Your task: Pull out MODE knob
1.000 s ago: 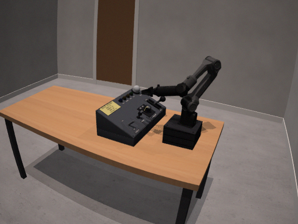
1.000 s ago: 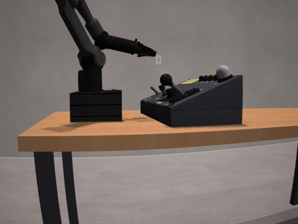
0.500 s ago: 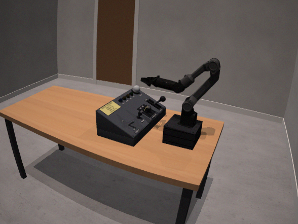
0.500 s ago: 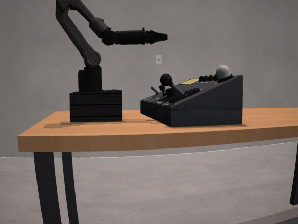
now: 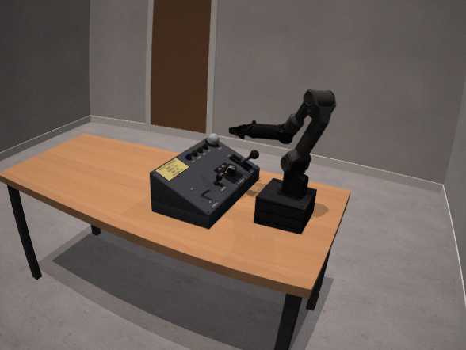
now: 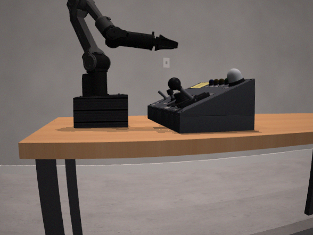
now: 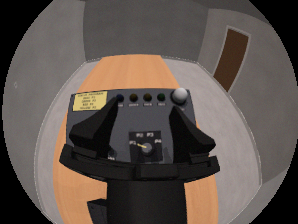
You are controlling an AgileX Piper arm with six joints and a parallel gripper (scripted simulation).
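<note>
Now: hand 180 mm above the mode knob and 110 mm to the right of it. From my hand the other things lie so: ball-topped lever (170 mm below, 130 mm to the right, 10 mm ahead); dial (180 mm below, 20 mm ahead); dark console (200 mm below, 50 mm to the left, 40 mm ahead).
</note>
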